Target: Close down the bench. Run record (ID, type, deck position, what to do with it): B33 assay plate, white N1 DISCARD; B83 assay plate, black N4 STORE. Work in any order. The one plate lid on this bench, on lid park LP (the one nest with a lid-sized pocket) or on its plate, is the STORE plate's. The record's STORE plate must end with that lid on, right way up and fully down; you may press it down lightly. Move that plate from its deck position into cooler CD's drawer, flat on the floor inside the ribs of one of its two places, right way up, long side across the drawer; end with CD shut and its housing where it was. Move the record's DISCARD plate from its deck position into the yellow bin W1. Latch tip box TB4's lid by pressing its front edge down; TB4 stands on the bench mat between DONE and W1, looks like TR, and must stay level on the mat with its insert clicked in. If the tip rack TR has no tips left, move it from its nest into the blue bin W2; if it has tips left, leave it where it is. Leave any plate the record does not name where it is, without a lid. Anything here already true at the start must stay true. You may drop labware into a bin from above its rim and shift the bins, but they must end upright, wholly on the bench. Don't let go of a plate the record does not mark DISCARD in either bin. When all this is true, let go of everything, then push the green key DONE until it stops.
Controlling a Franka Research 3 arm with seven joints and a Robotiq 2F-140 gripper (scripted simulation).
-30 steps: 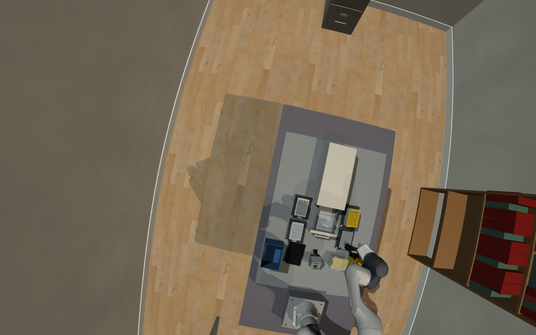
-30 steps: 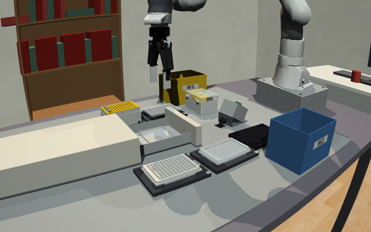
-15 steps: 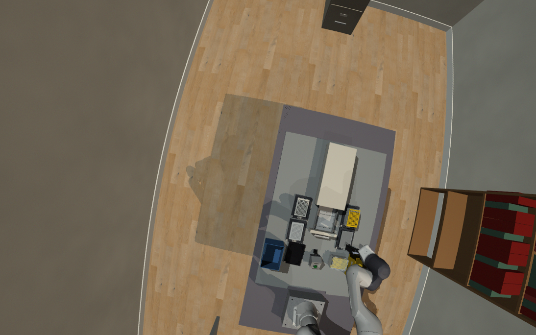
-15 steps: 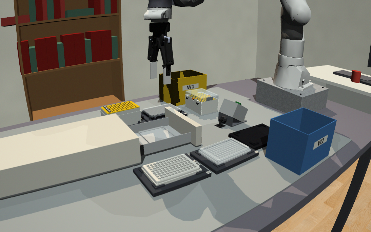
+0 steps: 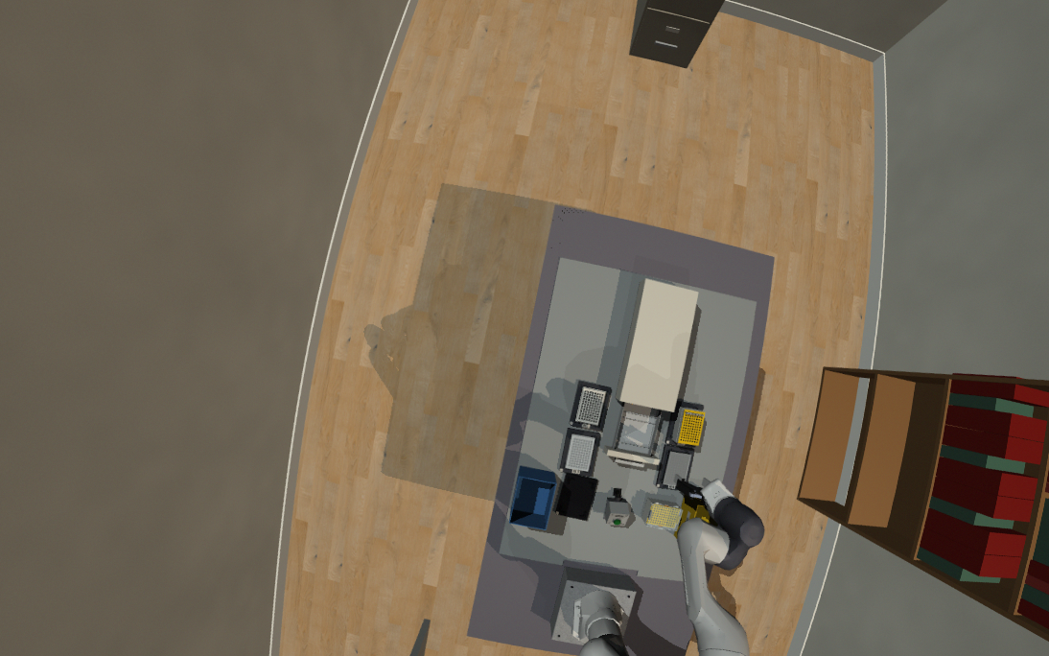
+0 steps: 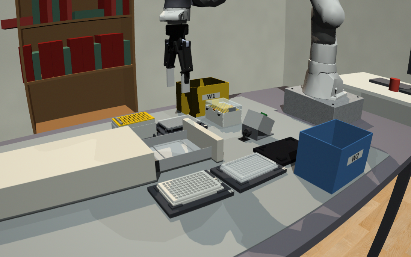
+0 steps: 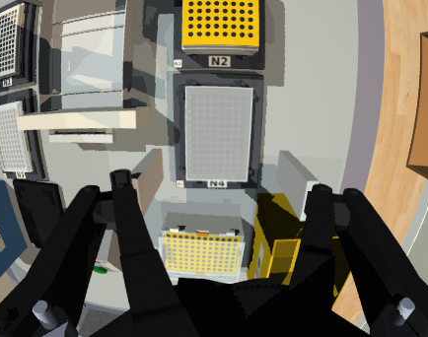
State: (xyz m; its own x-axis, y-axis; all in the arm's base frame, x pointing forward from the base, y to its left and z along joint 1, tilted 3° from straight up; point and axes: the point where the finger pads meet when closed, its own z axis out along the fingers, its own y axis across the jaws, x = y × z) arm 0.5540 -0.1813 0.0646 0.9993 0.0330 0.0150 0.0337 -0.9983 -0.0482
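Now: hand 14 cm above the clear plate lid. Also, from my hand: black plate (15 cm below); tip rack TR (16 cm ahead, 11 cm below); nest N4 (16 cm below).
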